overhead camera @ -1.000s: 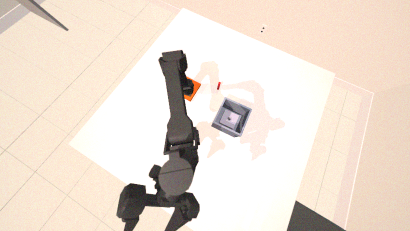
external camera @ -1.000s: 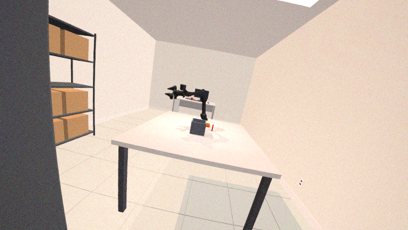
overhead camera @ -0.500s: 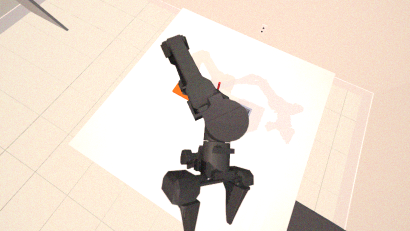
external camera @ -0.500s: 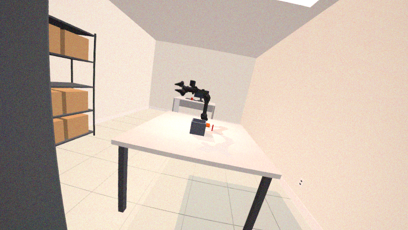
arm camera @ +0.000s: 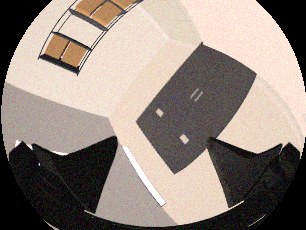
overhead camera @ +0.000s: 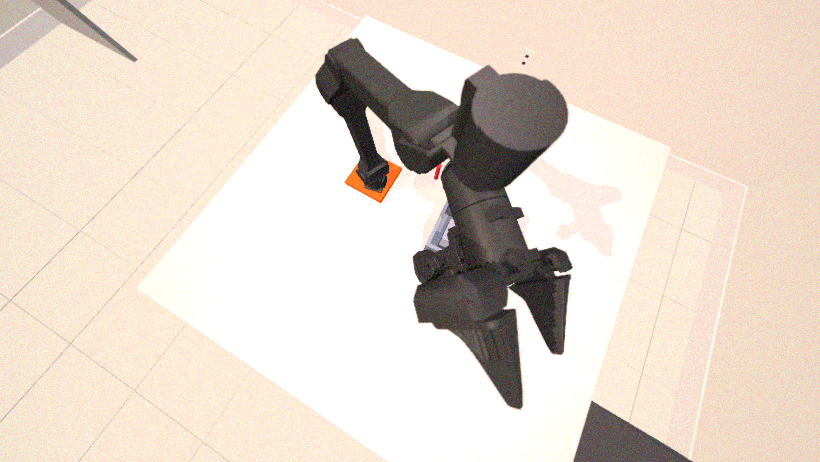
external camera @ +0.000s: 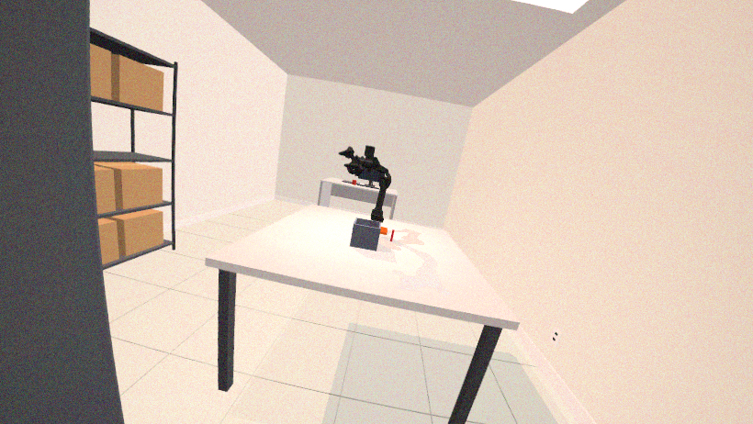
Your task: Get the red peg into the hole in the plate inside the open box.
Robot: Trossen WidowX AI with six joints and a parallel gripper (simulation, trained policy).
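Now: the red peg 440 mm below my gripper tip, 410 mm to the left of it and 150 mm behind it. Also, from my gripper tip: pale plate (440 mm below, 210 mm to the left, 30 mm behind).
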